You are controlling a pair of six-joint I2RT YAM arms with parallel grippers.
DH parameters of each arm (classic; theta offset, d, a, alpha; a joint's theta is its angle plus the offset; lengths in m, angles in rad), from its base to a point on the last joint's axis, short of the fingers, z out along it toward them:
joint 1: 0 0.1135 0.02 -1.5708
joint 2: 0 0 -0.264 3.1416
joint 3: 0.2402 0 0.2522 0
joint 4: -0.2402 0 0.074 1.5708
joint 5: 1.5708 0 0 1.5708
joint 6: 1.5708 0.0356 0 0
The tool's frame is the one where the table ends.
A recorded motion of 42 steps. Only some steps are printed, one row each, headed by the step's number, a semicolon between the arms.
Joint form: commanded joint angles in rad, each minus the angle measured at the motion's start. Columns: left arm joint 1, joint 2, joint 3, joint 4, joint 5, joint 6; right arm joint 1, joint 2, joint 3, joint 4, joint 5, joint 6.
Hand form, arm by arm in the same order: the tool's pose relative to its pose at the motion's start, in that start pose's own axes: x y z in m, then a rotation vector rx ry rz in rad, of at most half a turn. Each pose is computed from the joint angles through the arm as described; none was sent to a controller.
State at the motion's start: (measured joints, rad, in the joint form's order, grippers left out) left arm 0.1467 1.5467 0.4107 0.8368 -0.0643 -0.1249; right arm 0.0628 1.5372 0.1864 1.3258 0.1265 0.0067
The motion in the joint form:
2: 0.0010 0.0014 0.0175 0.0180 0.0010 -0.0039; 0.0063 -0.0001 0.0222 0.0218 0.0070 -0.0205
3: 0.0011 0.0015 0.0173 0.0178 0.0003 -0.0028; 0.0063 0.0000 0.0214 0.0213 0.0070 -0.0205
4: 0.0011 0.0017 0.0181 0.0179 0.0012 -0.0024; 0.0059 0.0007 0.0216 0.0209 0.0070 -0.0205
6: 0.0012 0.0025 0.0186 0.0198 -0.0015 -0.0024; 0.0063 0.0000 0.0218 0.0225 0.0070 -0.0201
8: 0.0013 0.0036 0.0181 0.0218 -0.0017 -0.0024; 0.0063 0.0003 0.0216 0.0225 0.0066 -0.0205
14: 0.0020 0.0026 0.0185 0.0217 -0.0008 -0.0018; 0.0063 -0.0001 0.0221 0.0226 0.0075 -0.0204
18: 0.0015 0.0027 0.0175 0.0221 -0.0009 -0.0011; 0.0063 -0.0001 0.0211 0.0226 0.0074 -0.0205
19: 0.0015 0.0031 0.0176 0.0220 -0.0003 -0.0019; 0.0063 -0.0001 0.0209 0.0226 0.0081 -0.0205
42: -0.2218 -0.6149 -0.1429 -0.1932 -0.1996 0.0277; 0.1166 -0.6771 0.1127 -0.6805 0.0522 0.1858
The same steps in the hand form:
2: -0.0072 -0.0008 0.0026 0.0043 -0.0337 -0.0064; -0.0075 0.0019 0.0046 0.0009 -0.0437 -0.0148
3: -0.0071 -0.0008 0.0025 0.0035 -0.0333 -0.0053; -0.0072 0.0019 0.0044 0.0008 -0.0423 -0.0150
4: -0.0073 -0.0008 0.0027 0.0044 -0.0339 -0.0049; -0.0071 0.0018 0.0045 0.0012 -0.0414 -0.0151
6: -0.0075 -0.0007 0.0028 0.0019 -0.0359 -0.0051; -0.0074 0.0019 0.0045 0.0008 -0.0439 -0.0144
8: -0.0073 -0.0007 0.0029 0.0016 -0.0363 -0.0051; -0.0073 0.0019 0.0045 0.0005 -0.0434 -0.0148
14: -0.0077 -0.0005 0.0028 0.0020 -0.0375 -0.0048; -0.0075 0.0019 0.0046 0.0014 -0.0444 -0.0146
18: -0.0073 -0.0006 0.0027 0.0023 -0.0368 -0.0039; -0.0073 0.0018 0.0044 0.0013 -0.0434 -0.0148
19: -0.0073 -0.0007 0.0028 0.0028 -0.0363 -0.0047; -0.0073 0.0018 0.0043 0.0020 -0.0432 -0.0148
42: -0.0409 -0.0366 -0.0977 0.0522 -0.2751 0.0171; -0.0935 0.0164 -0.0419 -0.0749 -0.1006 0.2056

